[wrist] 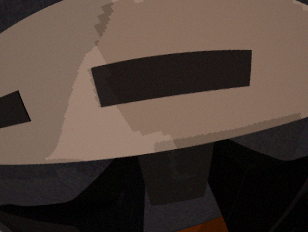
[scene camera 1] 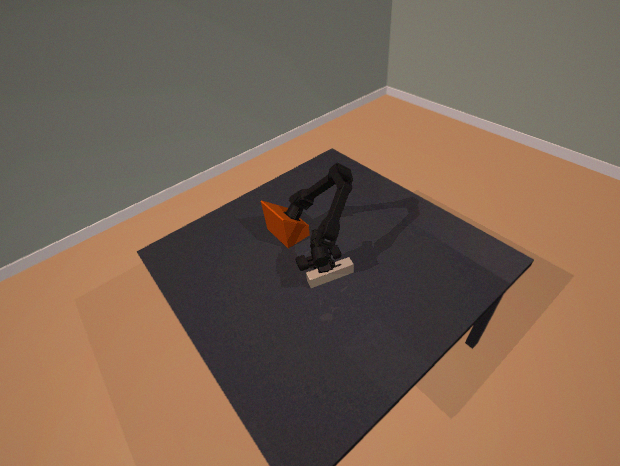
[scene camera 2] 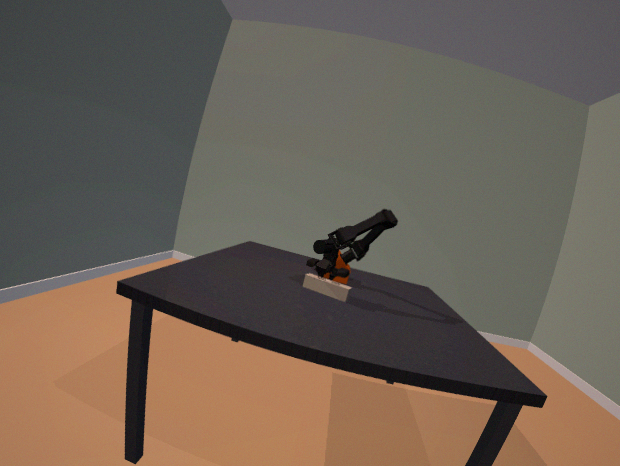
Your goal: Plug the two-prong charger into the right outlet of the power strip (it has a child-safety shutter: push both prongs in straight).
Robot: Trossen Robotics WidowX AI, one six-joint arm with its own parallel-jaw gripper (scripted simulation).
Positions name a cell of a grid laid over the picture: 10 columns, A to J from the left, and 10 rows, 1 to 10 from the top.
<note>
In view: my gripper (wrist: F6) and a charger (wrist: F8).
</note>
